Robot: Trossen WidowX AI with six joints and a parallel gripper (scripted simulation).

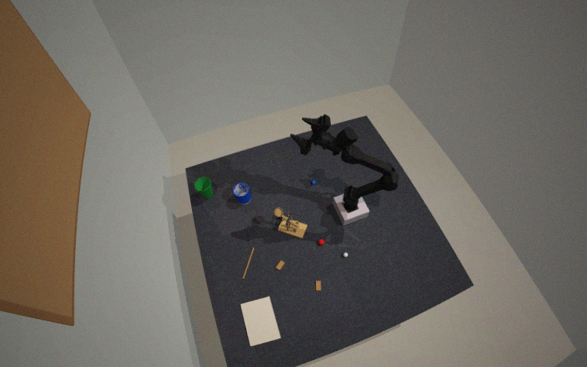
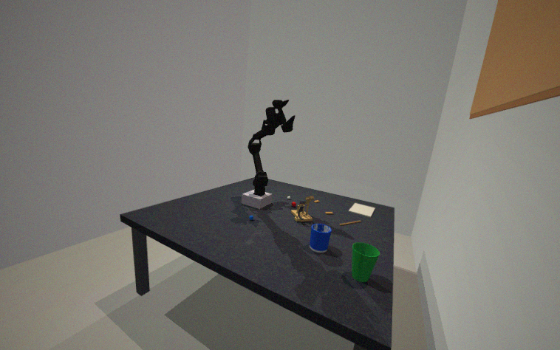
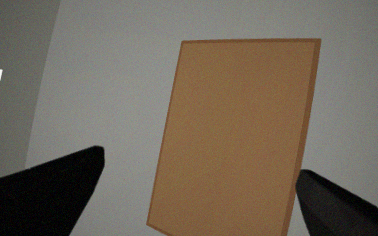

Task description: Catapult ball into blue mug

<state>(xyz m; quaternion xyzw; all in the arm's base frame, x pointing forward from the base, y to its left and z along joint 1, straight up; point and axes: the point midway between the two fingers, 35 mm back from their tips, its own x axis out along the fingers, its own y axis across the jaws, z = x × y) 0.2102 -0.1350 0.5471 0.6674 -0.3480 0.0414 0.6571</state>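
Now: gripper tip 110 mm short of the wooden catapult, 80 mm to the right of it and 560 mm above it. Also, from my gripper tip: blue mug 280 mm ahead, 170 mm to the right, 600 mm below; then blue ball 130 mm behind, 100 mm to the right, 620 mm below; then red ball 20 mm behind, 260 mm to the left, 620 mm below.
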